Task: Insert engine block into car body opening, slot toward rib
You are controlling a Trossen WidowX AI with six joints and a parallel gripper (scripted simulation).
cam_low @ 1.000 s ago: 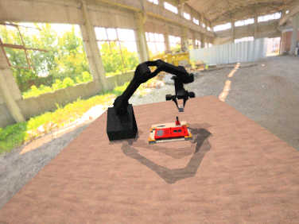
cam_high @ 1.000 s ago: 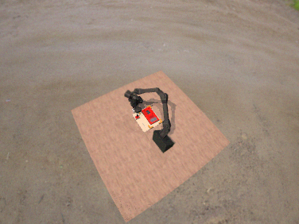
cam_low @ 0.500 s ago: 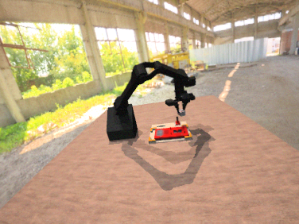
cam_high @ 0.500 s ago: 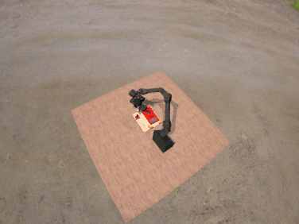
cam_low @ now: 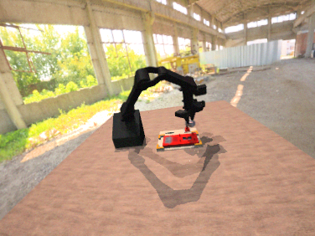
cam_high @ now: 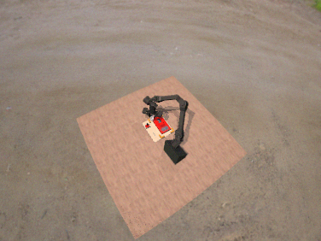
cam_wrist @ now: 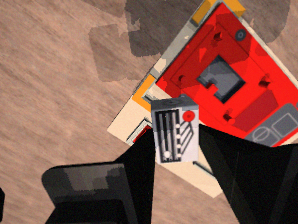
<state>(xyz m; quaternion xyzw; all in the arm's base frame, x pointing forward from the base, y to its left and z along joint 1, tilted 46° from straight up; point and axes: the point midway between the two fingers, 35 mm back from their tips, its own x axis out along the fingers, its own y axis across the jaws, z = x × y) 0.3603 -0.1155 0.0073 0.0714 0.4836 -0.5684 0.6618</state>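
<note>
The cream base plate is 80 mm below my gripper tip, 80 mm behind it and 20 mm to the right of it. Round my gripper tip: engine block 10 mm below.
</note>
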